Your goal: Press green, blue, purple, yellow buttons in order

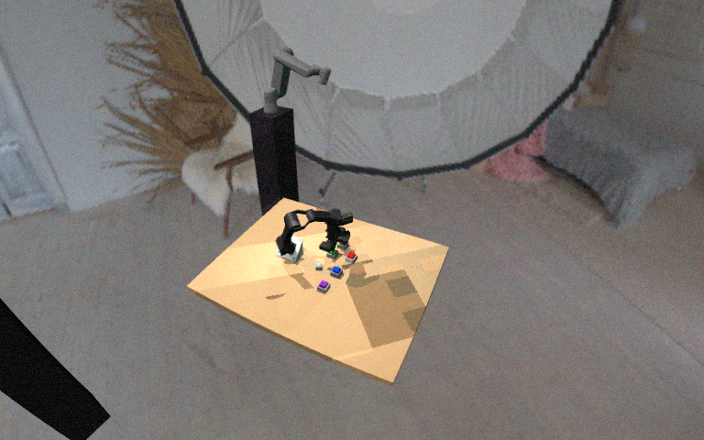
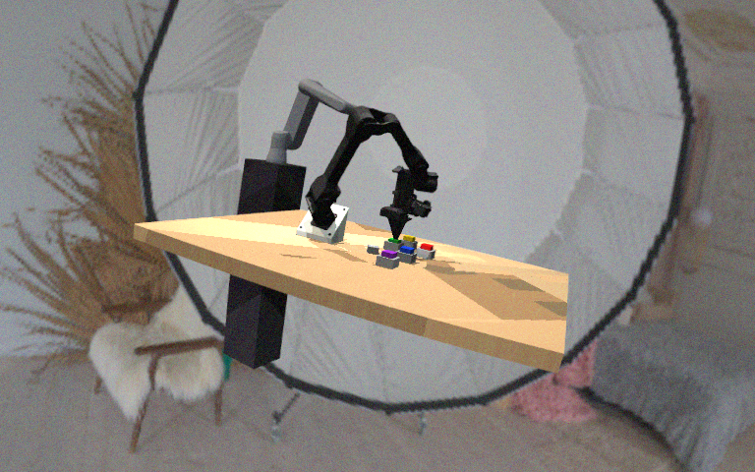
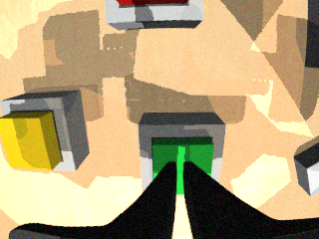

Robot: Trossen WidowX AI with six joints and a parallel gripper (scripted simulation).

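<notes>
Right now the green button is 1 cm below my gripper tip. Also, from my gripper tip: red button (10 cm ahead, 2 cm to the left); yellow button (9 cm to the left, 1 cm ahead); small grey block (12 cm to the right, 2 cm below, 1 cm behind).
</notes>
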